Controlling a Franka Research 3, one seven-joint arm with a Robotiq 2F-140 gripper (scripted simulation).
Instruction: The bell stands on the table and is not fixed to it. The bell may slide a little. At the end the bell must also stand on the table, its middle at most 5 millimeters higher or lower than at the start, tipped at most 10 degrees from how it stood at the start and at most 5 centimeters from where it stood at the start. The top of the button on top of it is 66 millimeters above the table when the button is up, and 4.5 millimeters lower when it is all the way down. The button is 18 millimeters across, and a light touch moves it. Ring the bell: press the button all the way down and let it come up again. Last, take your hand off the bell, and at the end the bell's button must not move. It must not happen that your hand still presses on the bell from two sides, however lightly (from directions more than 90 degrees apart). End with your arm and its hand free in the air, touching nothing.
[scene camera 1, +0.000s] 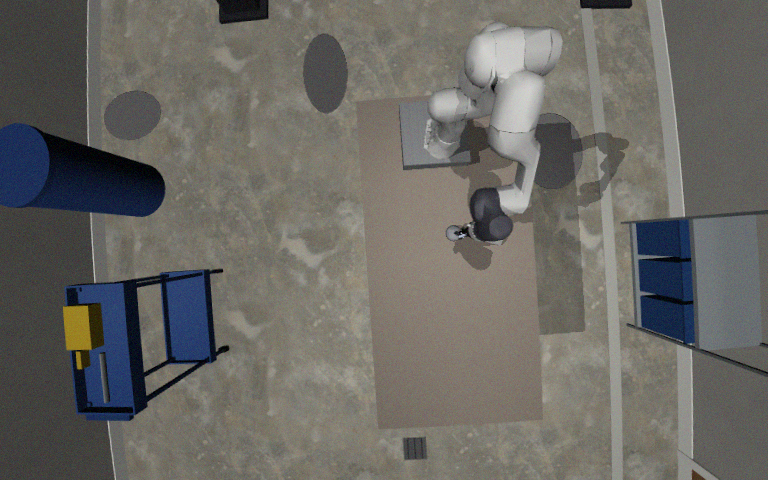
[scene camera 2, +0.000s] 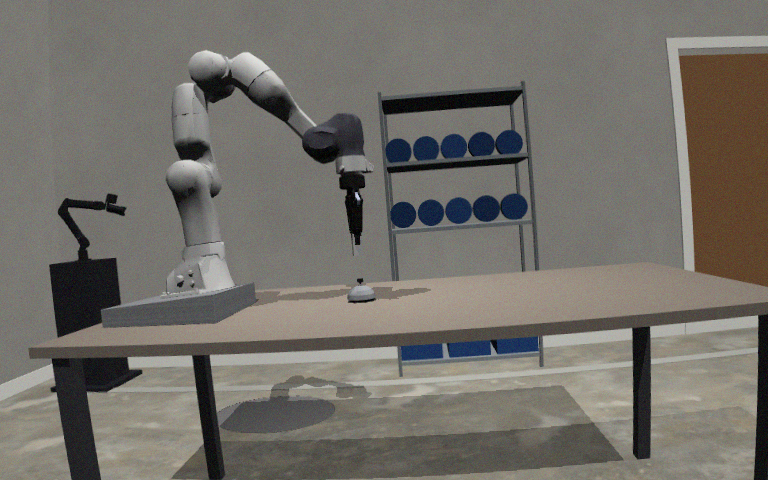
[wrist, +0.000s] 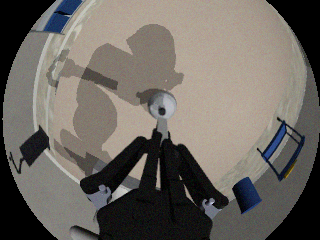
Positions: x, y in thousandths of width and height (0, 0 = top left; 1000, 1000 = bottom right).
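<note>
I can see my gripper (scene camera 2: 465, 532), and the wrist view (wrist: 505, 519) has it as well.
</note>
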